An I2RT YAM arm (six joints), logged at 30 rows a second.
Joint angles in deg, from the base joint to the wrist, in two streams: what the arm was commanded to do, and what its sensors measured. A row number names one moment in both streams.
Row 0, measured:
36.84, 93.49, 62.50, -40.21, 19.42, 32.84
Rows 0 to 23, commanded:
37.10, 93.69, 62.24, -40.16, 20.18, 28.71
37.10, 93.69, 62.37, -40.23, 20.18, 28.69
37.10, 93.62, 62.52, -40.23, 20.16, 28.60
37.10, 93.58, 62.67, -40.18, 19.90, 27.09
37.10, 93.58, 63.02, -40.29, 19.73, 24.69
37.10, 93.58, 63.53, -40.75, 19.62, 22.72
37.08, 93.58, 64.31, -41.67, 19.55, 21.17
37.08, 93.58, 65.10, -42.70, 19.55, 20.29
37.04, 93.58, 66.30, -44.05, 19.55, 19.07
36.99, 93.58, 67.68, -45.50, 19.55, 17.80
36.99, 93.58, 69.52, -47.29, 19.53, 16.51
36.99, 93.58, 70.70, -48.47, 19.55, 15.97
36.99, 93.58, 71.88, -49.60, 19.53, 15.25
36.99, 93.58, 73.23, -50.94, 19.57, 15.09
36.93, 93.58, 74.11, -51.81, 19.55, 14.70
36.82, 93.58, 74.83, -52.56, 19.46, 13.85
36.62, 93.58, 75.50, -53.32, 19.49, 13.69
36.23, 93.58, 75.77, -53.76, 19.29, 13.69
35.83, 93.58, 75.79, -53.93, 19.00, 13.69
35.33, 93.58, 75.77, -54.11, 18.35, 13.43
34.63, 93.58, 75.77, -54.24, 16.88, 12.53
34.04, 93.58, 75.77, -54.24, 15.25, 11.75
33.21, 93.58, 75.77, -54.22, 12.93, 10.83
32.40, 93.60, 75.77, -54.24, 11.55, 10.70
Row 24, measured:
34.72, 93.51, 74.48, -54.06, 16.78, 13.08
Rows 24 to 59, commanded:
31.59, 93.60, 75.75, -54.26, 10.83, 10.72
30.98, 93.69, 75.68, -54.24, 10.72, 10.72
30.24, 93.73, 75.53, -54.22, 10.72, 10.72
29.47, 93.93, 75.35, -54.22, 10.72, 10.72
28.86, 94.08, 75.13, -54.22, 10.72, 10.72
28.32, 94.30, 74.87, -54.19, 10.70, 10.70
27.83, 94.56, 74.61, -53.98, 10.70, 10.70
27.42, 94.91, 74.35, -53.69, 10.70, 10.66
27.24, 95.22, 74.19, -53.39, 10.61, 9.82
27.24, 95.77, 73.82, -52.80, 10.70, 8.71
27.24, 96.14, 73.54, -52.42, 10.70, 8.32
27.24, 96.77, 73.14, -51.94, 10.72, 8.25
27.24, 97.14, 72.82, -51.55, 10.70, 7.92
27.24, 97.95, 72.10, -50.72, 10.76, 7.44
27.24, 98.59, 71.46, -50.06, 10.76, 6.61
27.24, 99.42, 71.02, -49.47, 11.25, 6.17
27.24, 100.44, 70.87, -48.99, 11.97, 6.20
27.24, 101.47, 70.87, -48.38, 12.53, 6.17
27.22, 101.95, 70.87, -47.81, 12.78, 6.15
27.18, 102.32, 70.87, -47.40, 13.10, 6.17
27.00, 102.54, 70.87, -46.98, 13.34, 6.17
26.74, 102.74, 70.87, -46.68, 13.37, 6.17
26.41, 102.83, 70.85, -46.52, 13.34, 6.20
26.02, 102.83, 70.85, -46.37, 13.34, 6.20
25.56, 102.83, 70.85, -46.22, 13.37, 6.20
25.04, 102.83, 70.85, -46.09, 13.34, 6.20
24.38, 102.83, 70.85, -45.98, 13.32, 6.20
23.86, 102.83, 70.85, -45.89, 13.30, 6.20
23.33, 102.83, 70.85, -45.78, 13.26, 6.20
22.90, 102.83, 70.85, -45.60, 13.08, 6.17
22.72, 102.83, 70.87, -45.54, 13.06, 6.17
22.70, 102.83, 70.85, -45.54, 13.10, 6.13
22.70, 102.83, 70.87, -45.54, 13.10, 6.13
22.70, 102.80, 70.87, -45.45, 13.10, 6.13
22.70, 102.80, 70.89, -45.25, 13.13, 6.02
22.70, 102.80, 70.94, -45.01, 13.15, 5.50
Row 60, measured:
22.94, 102.30, 71.33, -45.54, 11.75, 6.02
